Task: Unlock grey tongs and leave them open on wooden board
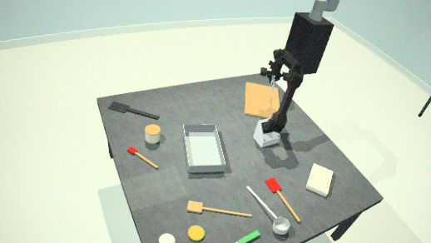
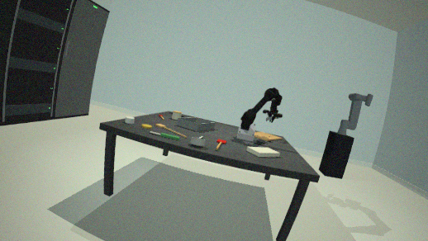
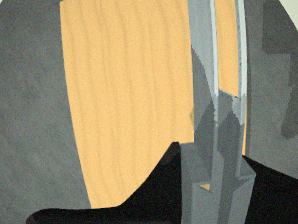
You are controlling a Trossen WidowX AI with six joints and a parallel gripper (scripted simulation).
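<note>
Now: the wooden board 30 mm ahead of my gripper tip and 140 mm below it. Also, from my gripper tip: grey roasting tin 610 mm ahead, 310 mm to the left, 120 mm below; white block 90 mm ahead, 720 mm to the left, 130 mm below; yellow lock piece 40 mm behind, 60 mm to the right, 50 mm above.
</note>
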